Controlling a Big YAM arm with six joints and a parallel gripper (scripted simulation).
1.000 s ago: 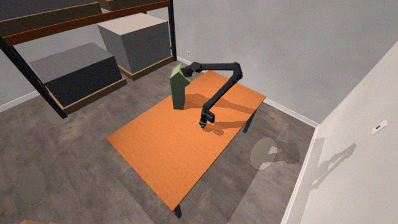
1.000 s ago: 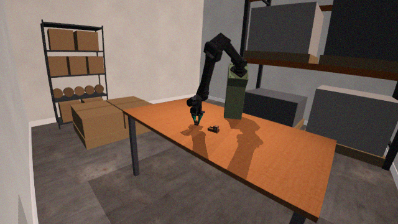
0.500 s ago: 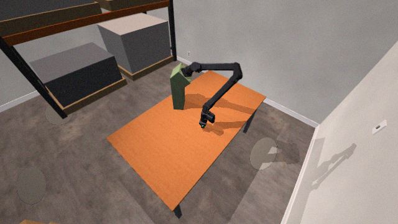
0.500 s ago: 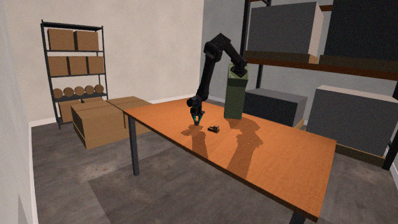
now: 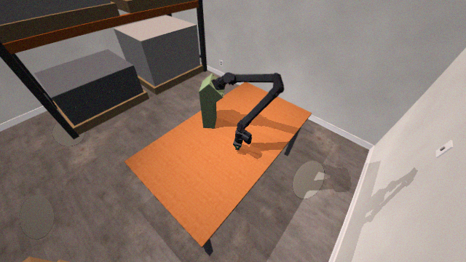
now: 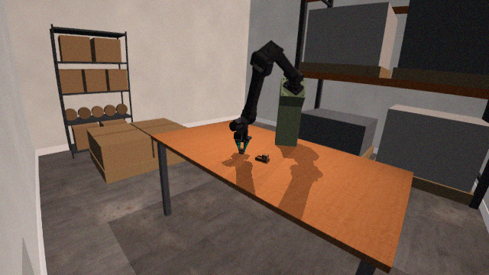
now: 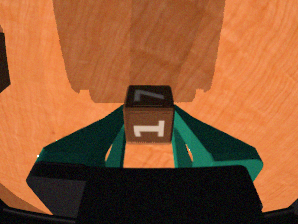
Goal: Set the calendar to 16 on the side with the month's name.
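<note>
My gripper is now 1 cm above the brown calendar cube. Also, from my hand: dark calendar tray: 15 cm to the left, 5 cm behind, 1 cm below.
</note>
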